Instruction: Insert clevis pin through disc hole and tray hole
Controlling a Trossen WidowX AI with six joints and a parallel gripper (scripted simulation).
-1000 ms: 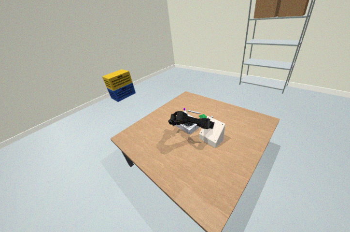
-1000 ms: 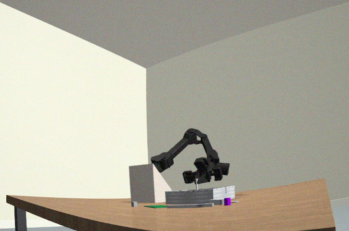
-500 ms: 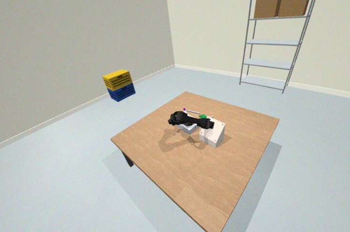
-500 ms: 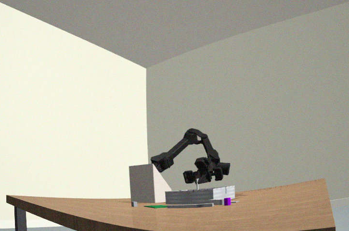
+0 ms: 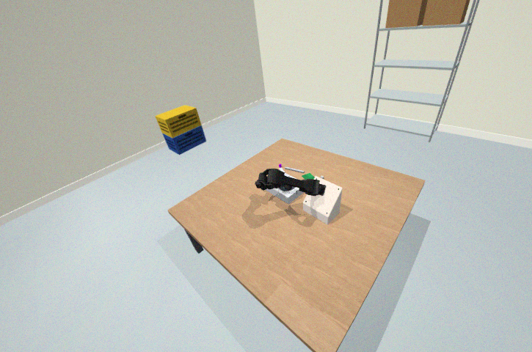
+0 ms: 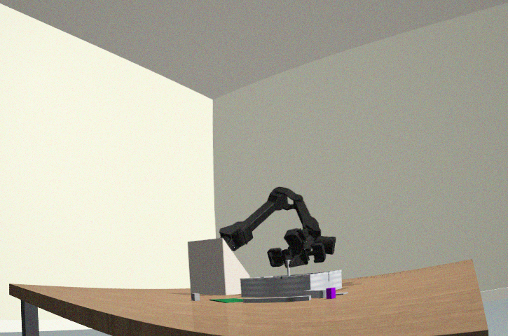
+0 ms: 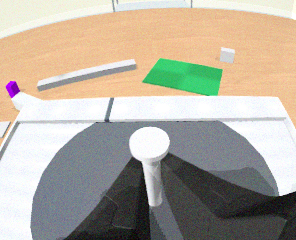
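Now: the steel tray 10 mm ahead of my gripper tip, 10 mm to the left of it and 50 mm below it. The rest, counted from my gripper tip: steel clevis pin (10 mm below); then green patch (70 mm behind, 200 mm to the right, 90 mm below); then aluminium disc (30 mm below).
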